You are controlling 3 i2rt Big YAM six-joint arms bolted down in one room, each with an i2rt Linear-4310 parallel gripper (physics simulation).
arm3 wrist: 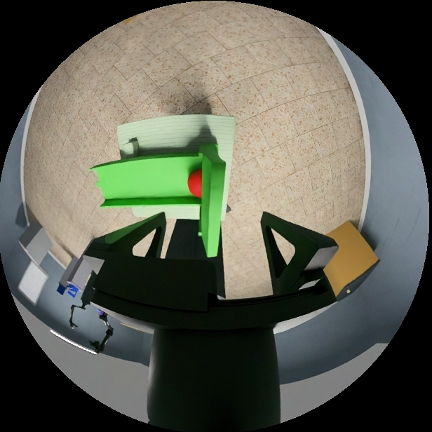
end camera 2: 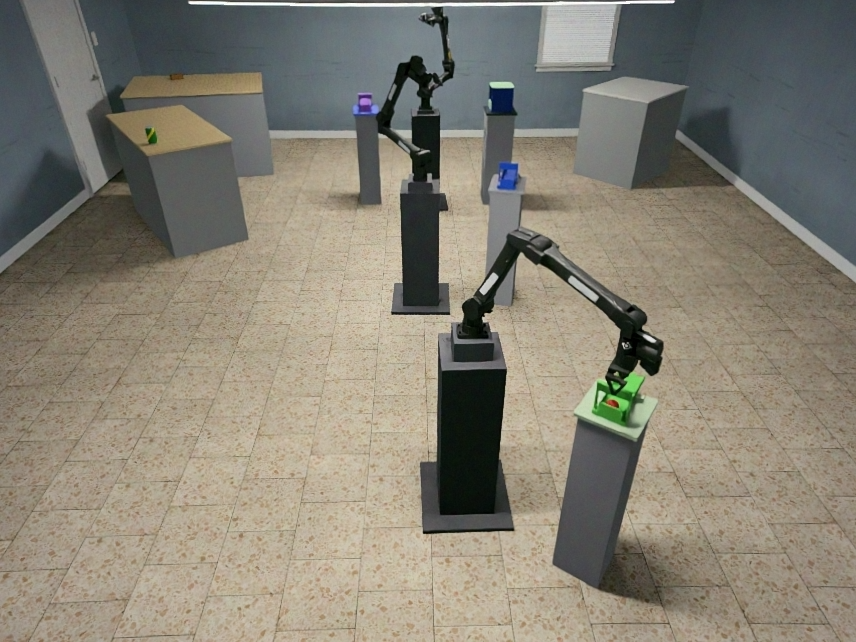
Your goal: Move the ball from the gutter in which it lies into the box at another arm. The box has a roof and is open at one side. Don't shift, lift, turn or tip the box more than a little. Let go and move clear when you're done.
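The red ball lies in the green gutter, near the upright green end frame, which hides part of it in the wrist view. The gutter stands on a pale green top. Arm3's gripper is open and empty; the end frame reaches in between its fingertips in that view. In the end camera view the nearest arm's gripper is low over the green gutter. A dark blue box with a pale green roof stands far back; its open side cannot be made out.
A blue gutter and a purple piece stand on other pedestals. The middle arm and the far arm stand behind the nearest one; their fingers are too small to judge. A tan-topped cabinet shows at the wrist view's right.
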